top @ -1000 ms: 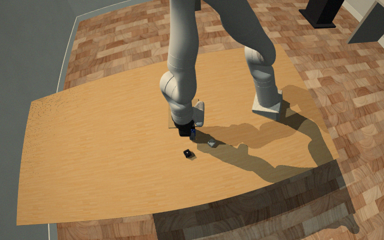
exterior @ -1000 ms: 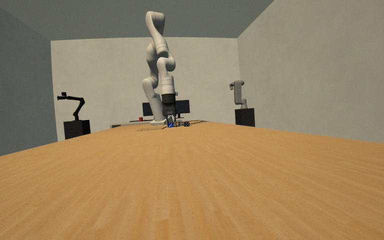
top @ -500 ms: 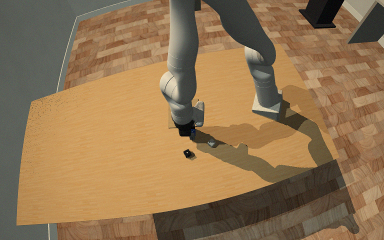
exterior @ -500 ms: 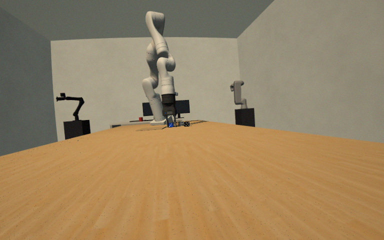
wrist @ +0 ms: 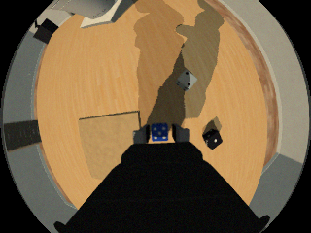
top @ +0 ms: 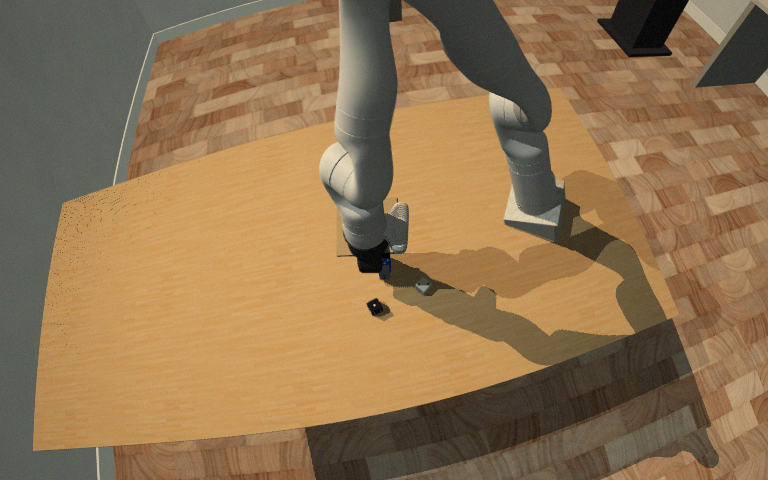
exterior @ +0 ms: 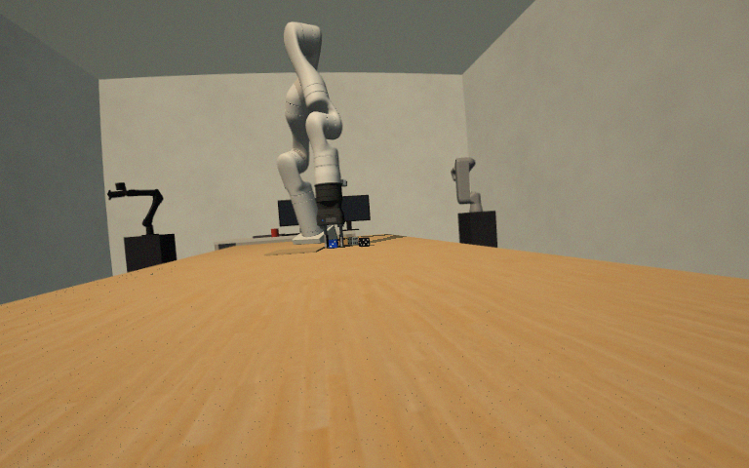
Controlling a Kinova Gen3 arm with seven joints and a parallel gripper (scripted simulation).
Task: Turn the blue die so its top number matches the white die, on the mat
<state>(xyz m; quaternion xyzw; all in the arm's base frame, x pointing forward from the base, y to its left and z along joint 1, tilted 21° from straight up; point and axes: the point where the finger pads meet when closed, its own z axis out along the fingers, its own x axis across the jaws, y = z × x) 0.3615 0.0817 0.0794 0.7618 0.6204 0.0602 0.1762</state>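
Right now the blue die is 10 mm below my hand. Round my hand: tan mat (110 mm to the right, 20 mm below, 20 mm ahead); then black die (80 mm to the left, 40 mm ahead, 10 mm below); then white die (70 mm behind, 60 mm to the left, 10 mm below).
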